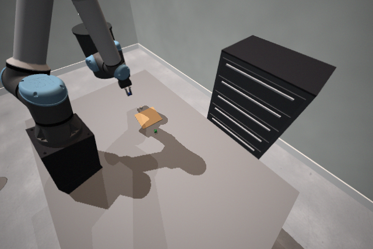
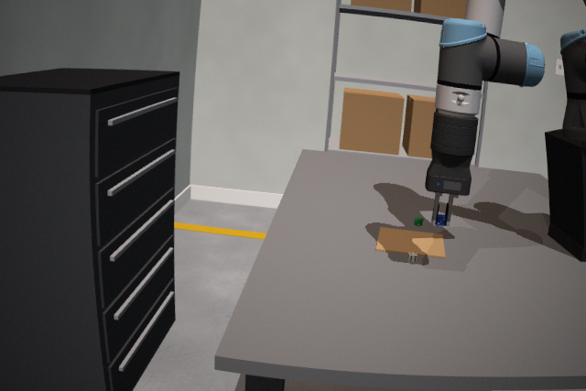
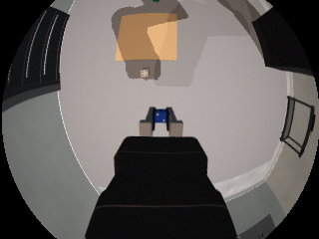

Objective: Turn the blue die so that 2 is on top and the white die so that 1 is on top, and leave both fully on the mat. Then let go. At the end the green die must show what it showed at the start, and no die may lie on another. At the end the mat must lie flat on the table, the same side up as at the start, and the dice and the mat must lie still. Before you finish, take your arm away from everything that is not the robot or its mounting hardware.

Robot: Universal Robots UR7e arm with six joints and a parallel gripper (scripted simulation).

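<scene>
The orange mat is 160 mm to the right of my hand, 120 mm below it and 60 mm ahead of it. The rest, counted from my hand: green die (300 mm to the right, 110 mm below, 50 mm ahead); white die (110 mm below, 60 mm to the right, 40 mm ahead); blue die (10 mm below).
</scene>
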